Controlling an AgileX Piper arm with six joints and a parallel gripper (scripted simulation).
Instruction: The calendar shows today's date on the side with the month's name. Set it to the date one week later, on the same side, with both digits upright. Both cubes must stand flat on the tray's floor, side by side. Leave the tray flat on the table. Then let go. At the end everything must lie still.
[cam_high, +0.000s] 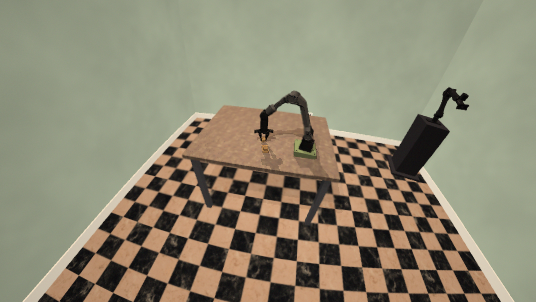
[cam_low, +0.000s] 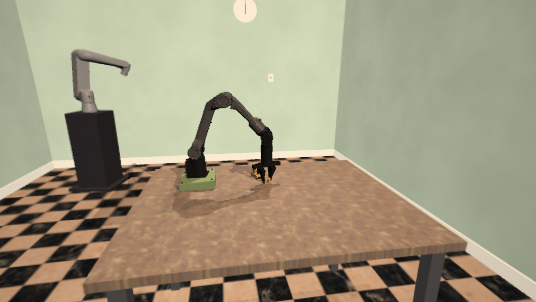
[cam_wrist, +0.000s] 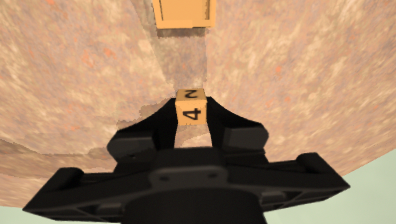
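The orange tray lies 9 cm to the left of my hand, 5 cm behind it and 1 cm below it.
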